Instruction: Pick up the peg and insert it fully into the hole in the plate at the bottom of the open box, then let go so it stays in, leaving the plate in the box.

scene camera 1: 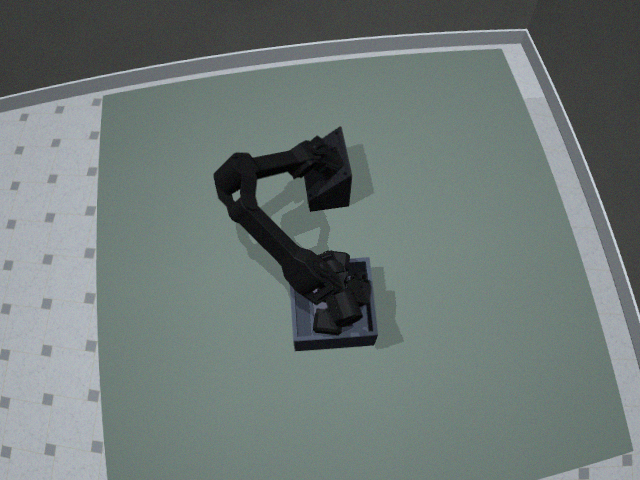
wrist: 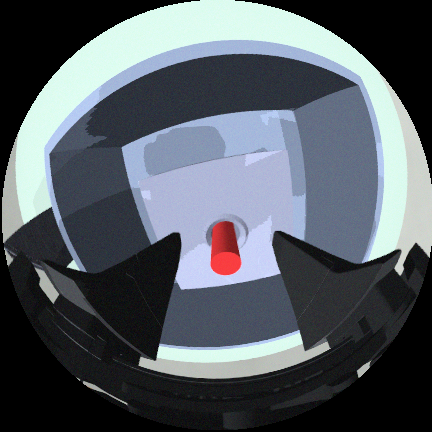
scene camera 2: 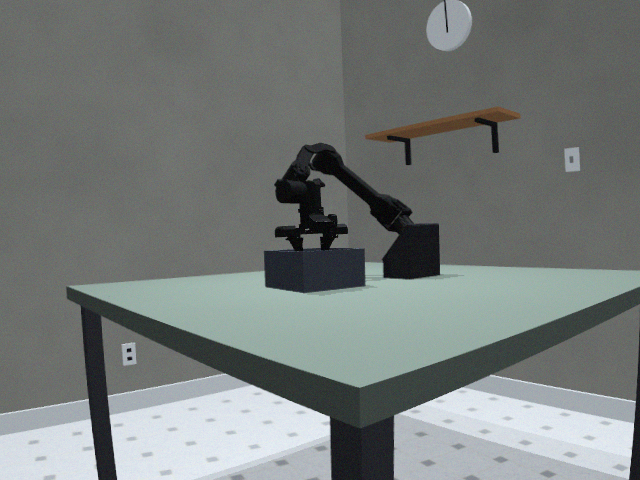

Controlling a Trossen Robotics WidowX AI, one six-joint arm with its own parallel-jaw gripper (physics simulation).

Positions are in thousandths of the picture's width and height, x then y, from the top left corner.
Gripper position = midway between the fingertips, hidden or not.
In view: the gripper (scene camera 2: 490, 549), a blue-grey box (scene camera 2: 487, 564), a red peg (wrist: 520, 601) and a pale square plate (wrist: 587, 441).
The blue-grey box shows as well in scene camera 1 (scene camera 1: 570, 693) and in the wrist view (wrist: 480, 233). The gripper also shows in scene camera 1 (scene camera 1: 518, 632) and in the wrist view (wrist: 527, 552). Scene camera 2 does not show the red peg, which is hidden by the blue-grey box. Scene camera 2 misses the pale square plate, which is hidden by the blue-grey box.
